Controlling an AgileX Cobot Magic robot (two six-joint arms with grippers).
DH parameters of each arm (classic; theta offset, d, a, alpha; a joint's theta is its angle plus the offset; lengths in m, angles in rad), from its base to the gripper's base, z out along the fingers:
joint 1: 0 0.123 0 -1.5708
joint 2: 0.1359 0 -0.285 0
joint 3: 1.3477 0 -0.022 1.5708
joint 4: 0 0.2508 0 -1.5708
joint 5: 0 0 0.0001 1.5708
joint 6: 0 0.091 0 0
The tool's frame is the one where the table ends.
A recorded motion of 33 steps. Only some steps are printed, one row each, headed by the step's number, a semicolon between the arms.
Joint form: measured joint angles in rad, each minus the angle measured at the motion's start. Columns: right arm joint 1, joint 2, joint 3, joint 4, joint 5, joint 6; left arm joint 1, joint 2, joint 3, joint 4, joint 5, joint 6.
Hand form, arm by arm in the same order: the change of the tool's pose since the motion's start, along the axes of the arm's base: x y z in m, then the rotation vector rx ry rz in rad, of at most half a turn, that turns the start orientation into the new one. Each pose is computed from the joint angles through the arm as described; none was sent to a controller.
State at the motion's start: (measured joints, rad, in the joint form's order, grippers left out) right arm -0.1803 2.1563 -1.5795 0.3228 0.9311 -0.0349; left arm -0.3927 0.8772 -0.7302 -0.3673 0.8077 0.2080
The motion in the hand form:
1: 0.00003 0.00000 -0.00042 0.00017 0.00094 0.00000; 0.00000 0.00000 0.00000 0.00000 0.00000 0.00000
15: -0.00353 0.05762 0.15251 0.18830 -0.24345 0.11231; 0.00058 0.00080 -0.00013 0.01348 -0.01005 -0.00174
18: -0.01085 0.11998 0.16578 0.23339 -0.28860 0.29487; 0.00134 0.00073 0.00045 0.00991 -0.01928 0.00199
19: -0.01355 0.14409 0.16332 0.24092 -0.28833 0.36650; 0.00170 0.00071 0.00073 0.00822 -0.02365 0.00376
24: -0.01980 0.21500 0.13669 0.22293 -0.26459 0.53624; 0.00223 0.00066 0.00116 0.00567 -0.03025 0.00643
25: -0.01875 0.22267 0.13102 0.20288 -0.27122 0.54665; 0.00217 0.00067 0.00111 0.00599 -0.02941 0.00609
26: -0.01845 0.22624 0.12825 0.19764 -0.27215 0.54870; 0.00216 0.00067 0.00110 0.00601 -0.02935 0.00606
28: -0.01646 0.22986 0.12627 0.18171 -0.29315 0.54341; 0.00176 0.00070 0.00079 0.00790 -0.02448 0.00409
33: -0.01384 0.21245 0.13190 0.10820 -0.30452 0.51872; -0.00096 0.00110 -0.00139 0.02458 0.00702 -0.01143
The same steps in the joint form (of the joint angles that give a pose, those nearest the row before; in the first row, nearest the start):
1: 0.0000 0.0010 0.0000 0.0000 0.0000 0.0000; 0.0000 0.0000 0.0000 0.0000 0.0000 0.0000
15: 0.0888 -0.1951 -0.2438 0.1969 0.2353 0.0182; 0.0000 0.0000 0.0000 0.0143 -0.0036 0.0030
18: 0.2269 -0.2149 -0.2529 0.2463 0.2311 -0.0405; 0.0000 0.0000 0.0000 0.0143 -0.0142 0.0030
19: 0.2832 -0.2082 -0.2528 0.2523 0.2268 -0.0627; 0.0000 0.0000 0.0000 0.0142 -0.0192 0.0031
24: 0.4545 -0.1496 -0.2479 0.2218 0.1723 -0.0897; -0.0001 0.0000 0.0000 0.0144 -0.0268 0.0029
25: 0.4750 -0.1372 -0.2479 0.2003 0.1475 -0.0855; 0.0000 0.0000 0.0000 0.0143 -0.0258 0.0030
26: 0.4840 -0.1315 -0.2469 0.1938 0.1368 -0.0815; 0.0000 0.0000 0.0000 0.0143 -0.0257 0.0030
28: 0.4945 -0.1262 -0.2471 0.1772 0.1050 -0.0741; 0.0000 0.0000 0.0000 0.0143 -0.0201 0.0030
33: 0.4678 -0.1453 -0.2467 0.0988 0.1080 -0.0506; 0.0000 0.0000 0.0000 0.0169 0.0185 0.0055

